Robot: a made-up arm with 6 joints.
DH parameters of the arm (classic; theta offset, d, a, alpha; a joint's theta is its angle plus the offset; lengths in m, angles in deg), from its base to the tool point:
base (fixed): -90 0.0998 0 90
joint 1: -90 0.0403 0.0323 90
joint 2: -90 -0.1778 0.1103 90
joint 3: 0 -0.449 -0.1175 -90
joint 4: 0 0.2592 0.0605 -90
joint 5: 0 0.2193 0.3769 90
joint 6: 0 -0.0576 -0.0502 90
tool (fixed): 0 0.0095 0 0
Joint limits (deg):
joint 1: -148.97..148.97
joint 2: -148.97..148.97
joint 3: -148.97..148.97
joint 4: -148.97..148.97
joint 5: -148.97..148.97
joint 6: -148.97..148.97
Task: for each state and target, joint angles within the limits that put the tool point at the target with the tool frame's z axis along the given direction. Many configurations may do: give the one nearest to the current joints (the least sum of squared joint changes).
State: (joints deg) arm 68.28 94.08 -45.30 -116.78 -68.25 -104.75
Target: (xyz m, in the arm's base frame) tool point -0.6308 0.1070 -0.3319 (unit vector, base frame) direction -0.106 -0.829 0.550
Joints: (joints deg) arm 41.78 123.77 -22.84 -85.35 -92.40 -122.97
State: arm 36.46 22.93 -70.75 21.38 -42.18 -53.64
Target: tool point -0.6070 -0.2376 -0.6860 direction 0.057 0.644 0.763
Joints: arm 5.15 64.98 -52.95 18.66 -13.18 -84.72
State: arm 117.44 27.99 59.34 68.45 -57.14 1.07
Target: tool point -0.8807 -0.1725 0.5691 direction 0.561 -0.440 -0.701
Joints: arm 120.61 43.09 72.76 79.78 -38.85 -14.80
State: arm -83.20 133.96 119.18 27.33 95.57 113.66
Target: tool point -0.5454 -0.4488 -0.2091 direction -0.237 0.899 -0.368
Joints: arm -59.97 142.89 106.95 30.41 117.40 60.75
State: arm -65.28 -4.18 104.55 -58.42 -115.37 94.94
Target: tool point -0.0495 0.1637 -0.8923 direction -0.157 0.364 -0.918
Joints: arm -47.11 -22.30 128.52 -52.14 -134.11 116.42
